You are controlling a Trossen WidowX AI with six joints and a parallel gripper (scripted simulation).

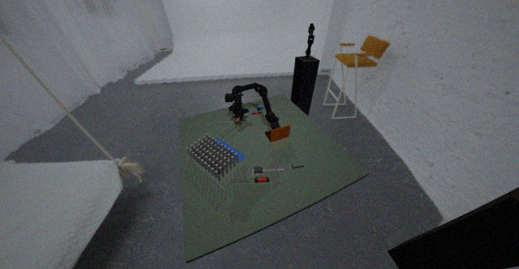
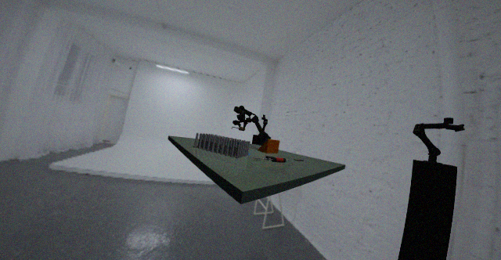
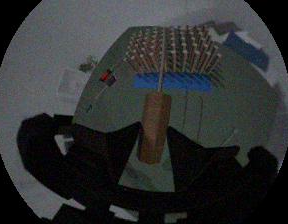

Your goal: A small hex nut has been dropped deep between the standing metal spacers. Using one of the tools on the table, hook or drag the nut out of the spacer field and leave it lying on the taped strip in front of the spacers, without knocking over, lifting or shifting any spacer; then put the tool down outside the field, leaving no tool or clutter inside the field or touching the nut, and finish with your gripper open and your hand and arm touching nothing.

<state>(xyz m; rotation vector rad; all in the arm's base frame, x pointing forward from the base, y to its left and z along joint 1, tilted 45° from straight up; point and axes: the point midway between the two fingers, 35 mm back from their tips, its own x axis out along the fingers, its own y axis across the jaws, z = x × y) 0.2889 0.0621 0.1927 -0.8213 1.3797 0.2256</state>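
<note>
Right now my gripper tip is 200 mm above the blue taped strip, 150 mm short of it and 110 mm to the right of it. Round my gripper tip: hook tool: 80 mm ahead, 60 mm to the left; then dark piece: 440 mm to the left, 330 mm behind, 200 mm below.
</note>
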